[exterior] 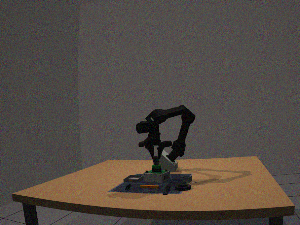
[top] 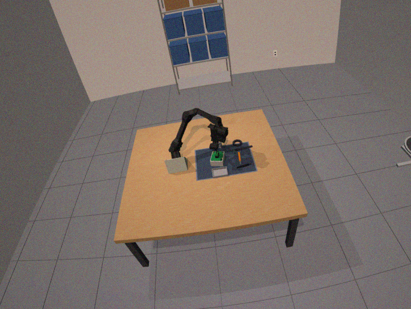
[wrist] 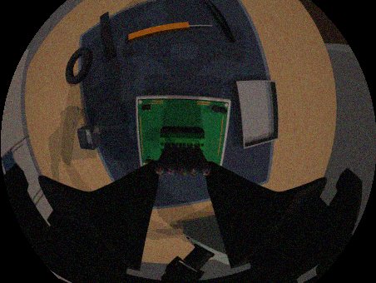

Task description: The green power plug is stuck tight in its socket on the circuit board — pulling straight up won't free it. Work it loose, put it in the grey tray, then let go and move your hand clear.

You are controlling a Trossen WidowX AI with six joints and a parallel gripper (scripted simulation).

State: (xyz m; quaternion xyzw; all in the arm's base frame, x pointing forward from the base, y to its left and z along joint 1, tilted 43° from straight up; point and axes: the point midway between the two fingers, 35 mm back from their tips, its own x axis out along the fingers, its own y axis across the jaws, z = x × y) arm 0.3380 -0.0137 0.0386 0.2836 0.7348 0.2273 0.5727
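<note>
Now: the green power plug 4 cm below my gripper tip. From my gripper tip the other things lie so: dark blue mat: 5 cm ahead, 13 cm below; then grey tray: 1 cm ahead, 14 cm to the right, 13 cm below; then orange screwdriver: 17 cm ahead, 2 cm to the left, 12 cm below.
</note>
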